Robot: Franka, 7 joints.
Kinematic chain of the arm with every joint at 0, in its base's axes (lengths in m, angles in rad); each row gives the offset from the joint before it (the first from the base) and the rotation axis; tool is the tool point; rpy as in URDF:
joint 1: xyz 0 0 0.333 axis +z
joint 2: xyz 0 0 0 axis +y
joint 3: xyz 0 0 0.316 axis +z
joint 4: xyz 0.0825 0 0 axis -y
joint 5: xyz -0.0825 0 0.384 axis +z
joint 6: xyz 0 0 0 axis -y
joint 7: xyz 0.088 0 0 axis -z
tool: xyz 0 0 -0.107 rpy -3.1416 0 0
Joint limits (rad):
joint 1: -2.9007..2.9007
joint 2: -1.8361..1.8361
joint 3: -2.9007..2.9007
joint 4: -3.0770..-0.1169
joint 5: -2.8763..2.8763
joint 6: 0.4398..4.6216
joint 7: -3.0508..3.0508
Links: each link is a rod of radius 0.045 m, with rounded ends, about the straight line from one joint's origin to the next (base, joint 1, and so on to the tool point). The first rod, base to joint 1, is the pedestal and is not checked.
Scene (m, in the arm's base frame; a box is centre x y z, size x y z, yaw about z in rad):
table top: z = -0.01
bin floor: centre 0.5 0.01 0 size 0.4 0.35 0.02 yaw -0.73
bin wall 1: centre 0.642 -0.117 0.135 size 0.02 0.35 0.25 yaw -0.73
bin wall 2: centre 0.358 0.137 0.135 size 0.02 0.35 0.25 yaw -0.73
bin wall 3: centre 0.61 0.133 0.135 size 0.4 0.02 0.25 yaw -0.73
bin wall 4: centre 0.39 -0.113 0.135 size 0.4 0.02 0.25 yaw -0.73
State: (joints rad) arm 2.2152 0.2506 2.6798 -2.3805 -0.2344 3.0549 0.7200
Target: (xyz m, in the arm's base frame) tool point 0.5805 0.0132 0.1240
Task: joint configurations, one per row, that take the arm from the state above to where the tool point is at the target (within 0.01 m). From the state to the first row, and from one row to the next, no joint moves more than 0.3 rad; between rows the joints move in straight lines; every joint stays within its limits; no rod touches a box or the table.
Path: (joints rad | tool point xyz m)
1: 1.9497 0.2340 2.4064 -2.3670 -0.1960 3.0685 0.7200 | -0.1860 -0.4901 0.5004
2: 1.6842 0.2173 2.1330 -2.3536 -0.1575 3.0822 0.7200 | -0.4233 -0.3288 0.4782
3: 1.4186 0.2007 1.8595 -2.3401 -0.1191 3.0958 0.7200 | -0.5431 -0.0639 0.4546
4: 1.1531 0.1840 1.5861 -2.3267 -0.0806 3.1095 0.7200 | -0.5070 0.2283 0.4328
5: 0.8876 0.1674 1.3127 -2.3132 -0.0422 3.1231 0.7200 | -0.3222 0.4623 0.4154
6: 0.6221 0.1508 1.0393 -2.2998 -0.0037 3.1368 0.7200 | -0.0397 0.5681 0.4044
7: 0.3566 0.1341 0.7659 -2.2863 0.0347 3.1504 0.7200 | 0.2597 0.5123 0.4009
8: 0.0910 0.1175 0.4925 -2.2729 0.0732 3.1641 0.7200 | 0.4891 0.3081 0.4051
9: -0.1745 0.1008 0.2190 -2.2594 0.1116 3.1777 0.7200 | 0.5805 0.0132 0.4163
10: -0.1739 0.3831 0.2139 -2.2010 0.1094 3.1378 0.7200 | 0.5989 0.0102 0.2722
11: -0.1734 0.6654 0.2088 -2.1426 0.1072 3.0978 0.7200 | 0.5805 0.0132 0.1240

